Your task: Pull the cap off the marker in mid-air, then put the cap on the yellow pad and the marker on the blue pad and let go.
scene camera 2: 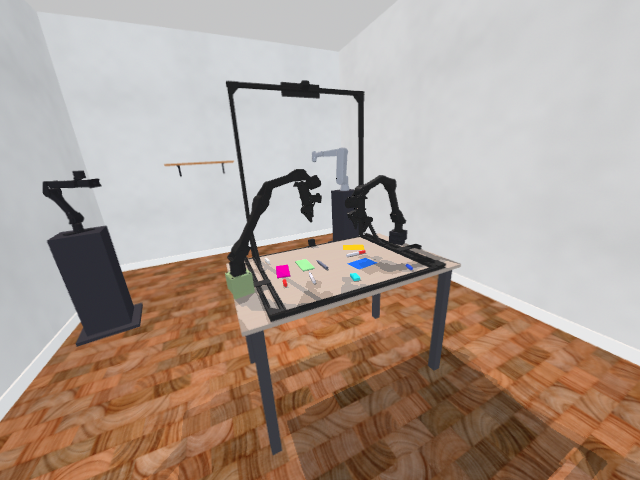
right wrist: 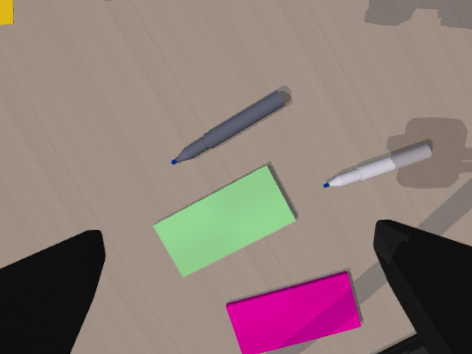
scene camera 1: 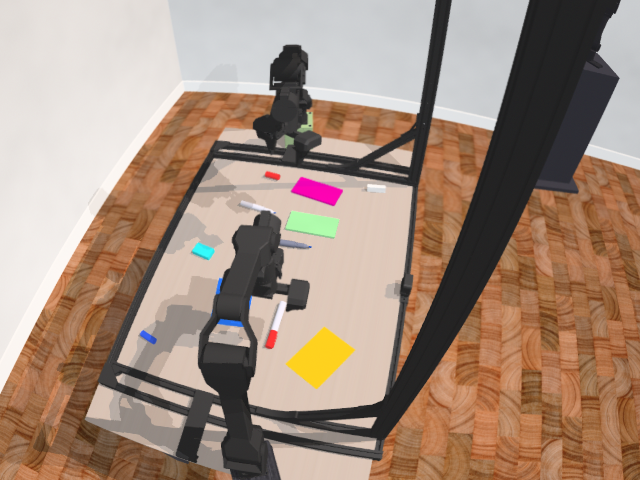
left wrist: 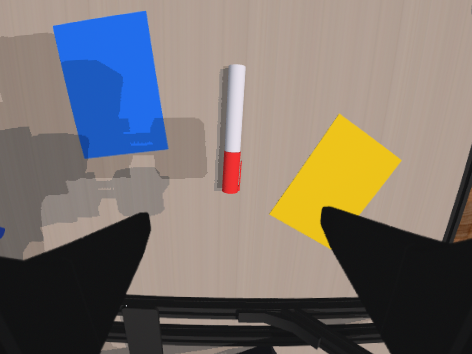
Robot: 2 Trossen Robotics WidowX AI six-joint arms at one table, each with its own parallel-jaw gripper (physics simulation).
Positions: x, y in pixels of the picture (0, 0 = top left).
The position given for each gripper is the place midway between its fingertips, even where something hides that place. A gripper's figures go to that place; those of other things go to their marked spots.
The left gripper (scene camera 1: 267, 306): 1.01 m from the lens. The right gripper (scene camera 1: 284, 160) is 1.13 m from the lens. A magenta pad (scene camera 1: 305, 187): 1.46 m from the lens. A green pad (scene camera 1: 317, 225) is 1.34 m from the lens.
